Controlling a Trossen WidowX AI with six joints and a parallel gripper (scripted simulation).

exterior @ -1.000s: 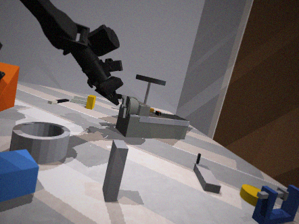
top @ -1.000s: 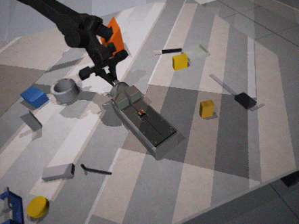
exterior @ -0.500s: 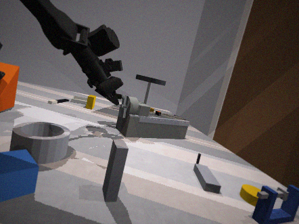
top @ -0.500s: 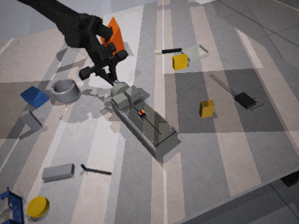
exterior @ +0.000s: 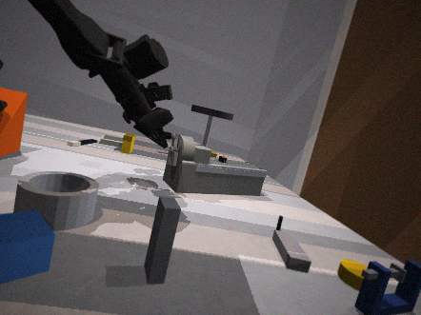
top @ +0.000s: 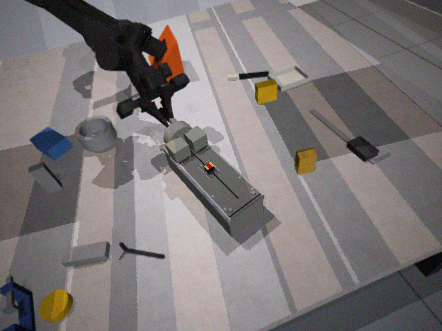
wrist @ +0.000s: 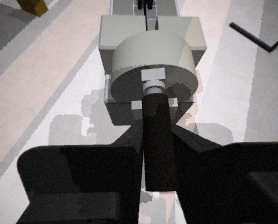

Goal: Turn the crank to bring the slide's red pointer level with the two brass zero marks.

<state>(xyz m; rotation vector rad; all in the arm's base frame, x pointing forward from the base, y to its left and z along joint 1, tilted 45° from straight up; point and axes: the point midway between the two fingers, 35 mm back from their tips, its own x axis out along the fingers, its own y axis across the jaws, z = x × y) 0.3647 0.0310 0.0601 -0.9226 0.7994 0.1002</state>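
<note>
The dark crank handle lies 20 mm behind my gripper tip, 10 mm to the right of it and 30 mm above it. Round my gripper tip: black hex key 260 mm ahead, 130 mm to the right, 80 mm below; then blue block 130 mm behind, 350 mm to the right, 70 mm below; then red pointer 150 mm ahead, 60 mm to the left, 10 mm below.
</note>
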